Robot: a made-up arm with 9 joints. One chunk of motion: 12 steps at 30 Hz.
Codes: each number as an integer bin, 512 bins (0 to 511) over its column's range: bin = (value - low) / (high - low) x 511, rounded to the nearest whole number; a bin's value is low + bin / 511 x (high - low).
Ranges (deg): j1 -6..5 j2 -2..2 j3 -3..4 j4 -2..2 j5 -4..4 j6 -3..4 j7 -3..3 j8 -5..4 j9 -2..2
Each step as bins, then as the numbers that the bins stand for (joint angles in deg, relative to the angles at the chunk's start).
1 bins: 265 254 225 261 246 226 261 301 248
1 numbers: -0.30 -0.01 0.08 0.04 -0.15 0.10 0.06 0.30 -0.06
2 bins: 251 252 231 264 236 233 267 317 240
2 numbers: -0.60 -0.03 0.16 0.07 -0.31 0.19 0.14 0.58 -0.12
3 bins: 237 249 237 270 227 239 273 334 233
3 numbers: -0.90 -0.05 0.25 0.11 -0.45 0.27 0.21 0.88 -0.18
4 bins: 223 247 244 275 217 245 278 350 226
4 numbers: -1.20 -0.07 0.34 0.15 -0.60 0.36 0.26 1.16 -0.23
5 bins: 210 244 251 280 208 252 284 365 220
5 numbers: -1.48 -0.09 0.44 0.19 -0.74 0.45 0.33 1.43 -0.28
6 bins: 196 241 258 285 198 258 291 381 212
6 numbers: -1.78 -0.11 0.53 0.23 -0.90 0.53 0.42 1.71 -0.34
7 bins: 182 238 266 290 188 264 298 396 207
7 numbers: -2.08 -0.14 0.64 0.27 -1.06 0.62 0.50 1.97 -0.38
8 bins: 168 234 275 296 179 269 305 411 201
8 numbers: -2.38 -0.17 0.77 0.32 -1.20 0.68 0.58 2.24 -0.43
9 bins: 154 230 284 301 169 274 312 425 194
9 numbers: -2.68 -0.20 0.89 0.36 -1.35 0.75 0.66 2.49 -0.48
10 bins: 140 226 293 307 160 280 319 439 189
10 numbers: -2.99 -0.23 1.01 0.40 -1.50 0.84 0.75 2.73 -0.52
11 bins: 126 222 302 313 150 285 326 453 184
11 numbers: -3.29 -0.26 1.14 0.45 -1.65 0.90 0.83 2.98 -0.56
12 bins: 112 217 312 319 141 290 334 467 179
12 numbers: -3.59 -0.30 1.27 0.50 -1.79 0.97 0.92 3.23 -0.60
